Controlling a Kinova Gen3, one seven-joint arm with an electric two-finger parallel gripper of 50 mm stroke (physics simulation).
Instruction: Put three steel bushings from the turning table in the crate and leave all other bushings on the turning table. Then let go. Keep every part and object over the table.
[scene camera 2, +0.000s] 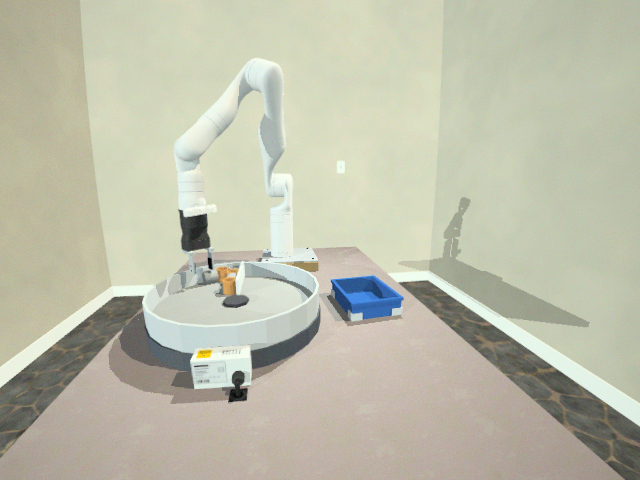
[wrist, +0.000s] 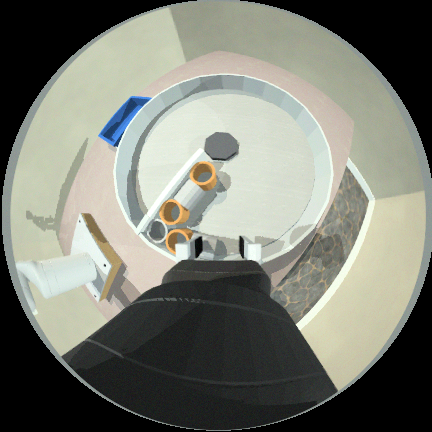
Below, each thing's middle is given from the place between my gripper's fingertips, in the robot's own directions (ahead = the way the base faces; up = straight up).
Right now the blue crate (scene camera 2: 365, 297) is 470 mm to the left of my hand, 70 mm below it and 70 mm ahead of it.
